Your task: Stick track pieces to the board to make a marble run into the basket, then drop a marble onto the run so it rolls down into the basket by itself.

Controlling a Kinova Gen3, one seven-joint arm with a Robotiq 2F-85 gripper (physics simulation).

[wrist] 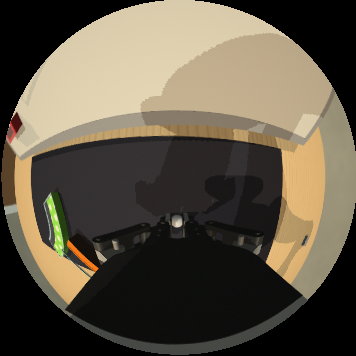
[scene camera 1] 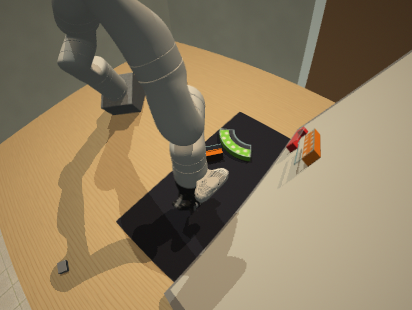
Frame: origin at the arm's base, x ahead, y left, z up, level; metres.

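Where they show: gripper, fingertip midpoint: [wrist: 176, 219] [scene camera 1: 195, 206]; arm's base, link origin: [scene camera 1: 116, 89].
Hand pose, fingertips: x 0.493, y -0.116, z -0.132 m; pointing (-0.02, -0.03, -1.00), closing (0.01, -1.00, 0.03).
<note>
Things, the pixels of their top centre, and the offset from my fingertips. "spot": a spot on its surface instead. Level surfaces: height alone.
- white marble, top centre: [wrist: 176, 222] dx +0.002, dy +0.000, dz +0.017 m
- black mat, surface height: dz +0.000 m
- green curved track piece, surface spot: [wrist: 58, 227] [scene camera 1: 232, 149] spot: dx -0.031, dy +0.216, dz +0.021 m
- orange piece, surface spot: [wrist: 82, 256] [scene camera 1: 210, 153] spot: dx -0.067, dy +0.153, dz +0.032 m
- small grey block, top centre: [scene camera 1: 61, 266] [wrist: 306, 241] dx -0.152, dy -0.397, dz +0.009 m
- wooden table, surface height: dz -0.003 m
My gripper [scene camera 1: 192, 205] [wrist: 176, 219] is shut on the white marble [wrist: 177, 220], which shows between the fingertips in the wrist view; the marble is hidden in the scene view. The gripper is low over the black mat [scene camera 1: 262, 135] [wrist: 100, 185]. A green curved track piece [scene camera 1: 232, 147] [wrist: 58, 227] lies on the mat, with an orange piece [scene camera 1: 214, 153] [wrist: 82, 256] beside it, partly hidden by the arm in the scene view. On the beige board [scene camera 1: 350, 200] [wrist: 110, 60] are an orange piece [scene camera 1: 312, 147] and a red piece [scene camera 1: 296, 140] [wrist: 16, 127]. I cannot tell which thing is the basket.
The board's lower edge runs along one side of the mat, near my gripper. A small grey block [scene camera 1: 62, 267] [wrist: 305, 240] lies on the wooden table [scene camera 1: 25, 190] [wrist: 305, 175]. The arm's dark base block [scene camera 1: 122, 106] stands at the back left in the scene view.
</note>
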